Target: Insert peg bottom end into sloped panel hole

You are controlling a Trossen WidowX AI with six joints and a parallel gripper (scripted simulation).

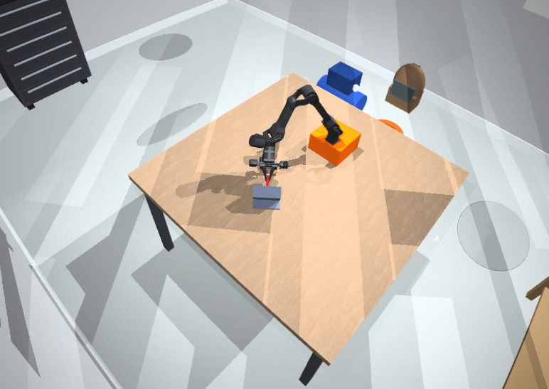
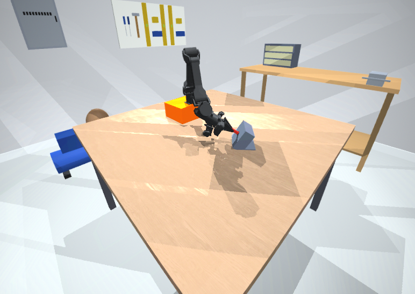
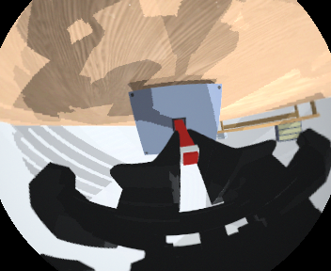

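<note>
My gripper tip is 40 mm to the right of the grey-blue sloped panel, 30 mm short of it and 30 mm above it. Round my gripper tip: red peg 10 mm to the right, 10 mm behind, 10 mm above.
</note>
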